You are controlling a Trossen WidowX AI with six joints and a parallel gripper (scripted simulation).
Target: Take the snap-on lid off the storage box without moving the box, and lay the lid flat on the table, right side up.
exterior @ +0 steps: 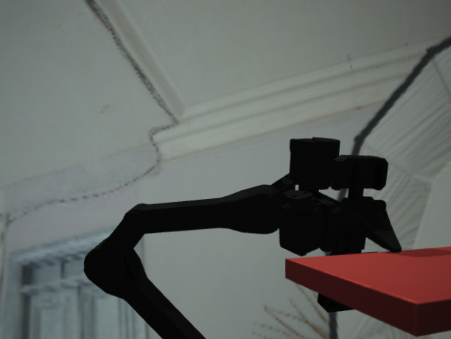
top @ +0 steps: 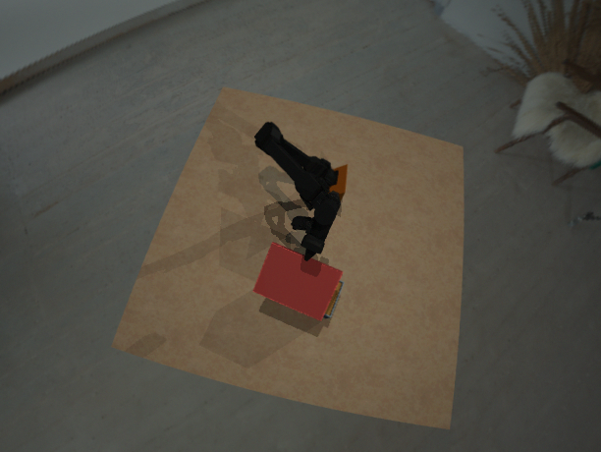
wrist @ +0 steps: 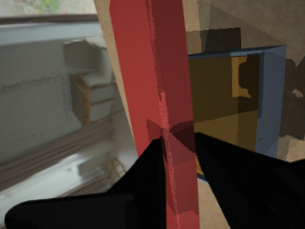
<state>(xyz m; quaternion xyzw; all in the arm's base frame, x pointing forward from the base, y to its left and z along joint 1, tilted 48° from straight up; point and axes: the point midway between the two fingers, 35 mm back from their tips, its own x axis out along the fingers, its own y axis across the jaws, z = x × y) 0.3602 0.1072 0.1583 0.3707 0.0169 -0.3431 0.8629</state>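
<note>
The red lid lies 7 cm ahead of my gripper tip, 3 cm below it and 2 cm to the right of it. Also, from my gripper tip: storage box: 18 cm below, 7 cm ahead, 4 cm to the left.
</note>
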